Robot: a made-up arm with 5 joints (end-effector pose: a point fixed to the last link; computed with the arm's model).
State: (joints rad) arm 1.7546 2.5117 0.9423 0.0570 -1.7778
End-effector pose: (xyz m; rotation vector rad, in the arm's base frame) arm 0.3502 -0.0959 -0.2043 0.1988 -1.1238 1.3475
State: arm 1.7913 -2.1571 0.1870 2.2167 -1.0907
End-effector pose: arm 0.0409 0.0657 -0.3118 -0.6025 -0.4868 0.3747
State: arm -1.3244 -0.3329 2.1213 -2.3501 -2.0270
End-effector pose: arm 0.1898 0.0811 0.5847 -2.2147 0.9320 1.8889
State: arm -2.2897 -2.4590 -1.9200 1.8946 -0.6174
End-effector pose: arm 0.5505 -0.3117 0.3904 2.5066 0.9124 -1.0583
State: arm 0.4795 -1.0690 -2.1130 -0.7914 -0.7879
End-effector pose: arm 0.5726 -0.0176 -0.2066 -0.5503 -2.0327 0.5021
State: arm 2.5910 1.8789 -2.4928 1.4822 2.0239
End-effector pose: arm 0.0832 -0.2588 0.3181 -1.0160 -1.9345 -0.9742
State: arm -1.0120 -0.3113 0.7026 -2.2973 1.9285
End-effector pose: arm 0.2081 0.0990 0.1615 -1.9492 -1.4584 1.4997
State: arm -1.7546 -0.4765 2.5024 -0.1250 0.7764
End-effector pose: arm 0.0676 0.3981 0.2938 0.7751 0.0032 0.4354
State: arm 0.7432 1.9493 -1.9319 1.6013 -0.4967
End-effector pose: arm 0.0408 0.5146 0.0908 0.7802 -2.2104 0.7448
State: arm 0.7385 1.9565 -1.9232 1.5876 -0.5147
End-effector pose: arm 0.0419 0.5163 0.0890 0.7922 -2.2092 0.7446
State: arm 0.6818 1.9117 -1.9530 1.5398 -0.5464
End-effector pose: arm 0.0040 0.5068 0.0680 0.8965 -2.1889 0.8243
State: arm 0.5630 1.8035 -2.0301 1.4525 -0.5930
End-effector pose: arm -0.0800 0.4688 0.0243 1.1180 -2.1026 0.9929
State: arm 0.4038 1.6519 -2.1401 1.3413 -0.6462
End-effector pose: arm -0.1871 0.3839 -0.0247 1.4142 -1.8953 1.1904
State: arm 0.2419 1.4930 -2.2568 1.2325 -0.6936
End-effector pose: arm -0.2791 0.2641 -0.0485 1.6924 -1.5883 1.3315
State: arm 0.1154 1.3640 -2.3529 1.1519 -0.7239
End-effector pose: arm -0.3334 0.1553 -0.0399 1.8776 -1.2965 1.3867
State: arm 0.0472 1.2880 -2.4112 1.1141 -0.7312
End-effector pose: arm -0.3553 0.0929 -0.0227 1.9605 -1.1265 1.3955
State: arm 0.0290 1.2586 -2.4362 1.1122 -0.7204
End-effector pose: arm -0.3609 0.0731 -0.0147 1.9775 -1.0801 1.3982
